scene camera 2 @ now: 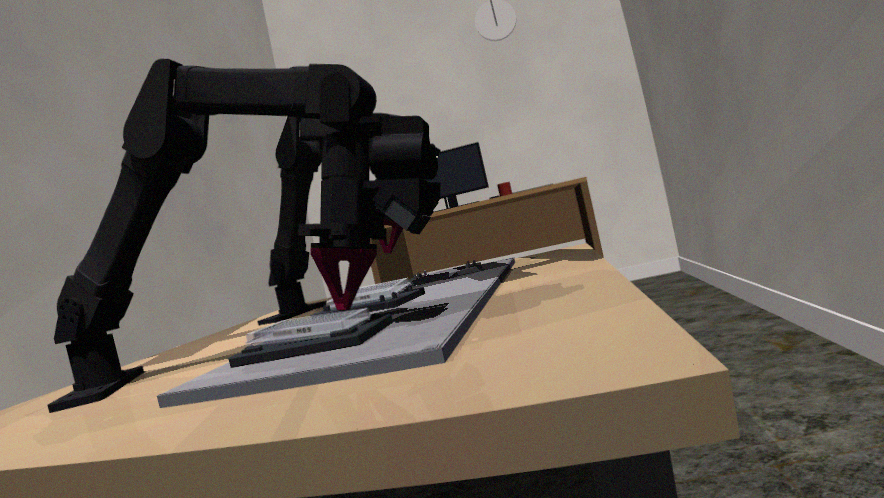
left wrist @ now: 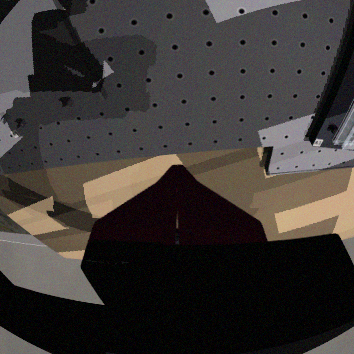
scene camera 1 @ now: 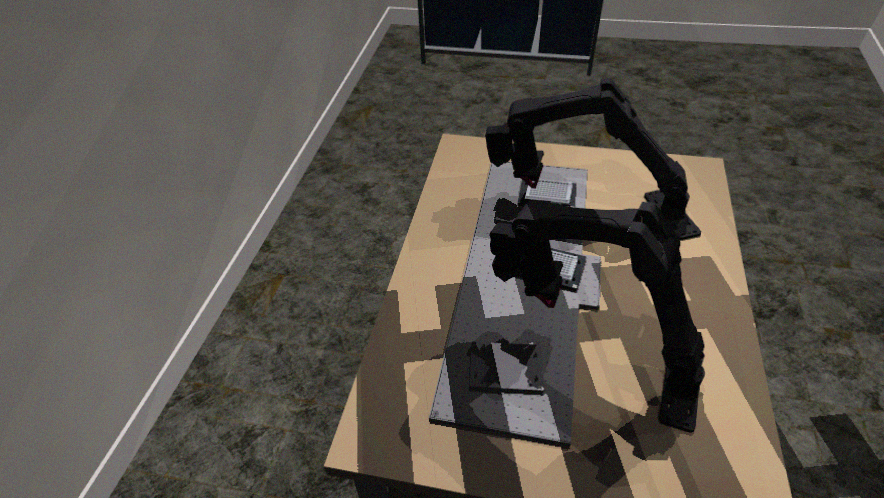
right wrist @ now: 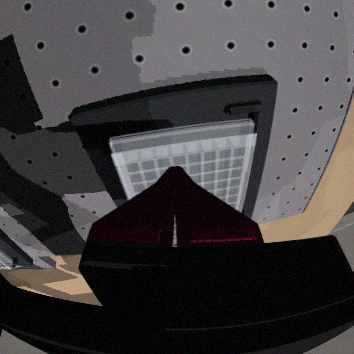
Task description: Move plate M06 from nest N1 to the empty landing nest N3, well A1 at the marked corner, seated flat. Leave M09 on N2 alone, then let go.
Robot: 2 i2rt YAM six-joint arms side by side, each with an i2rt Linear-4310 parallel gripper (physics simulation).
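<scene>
A clear-white well plate sits in a dark nest; its label is too blurred to read surely. A second plate sits in another dark nest, partly behind my left arm in scene camera 1; its label is also unclear. The landing nest is empty, low in scene camera 1. My left gripper is shut and empty, above the board beside the second plate. My right gripper is shut and empty, above the first plate.
The nests stand on a grey perforated board on a wooden table. The second plate's nest reaches onto a small side extension of the board. The two arms are close together in scene camera 1. Shadows cross the board.
</scene>
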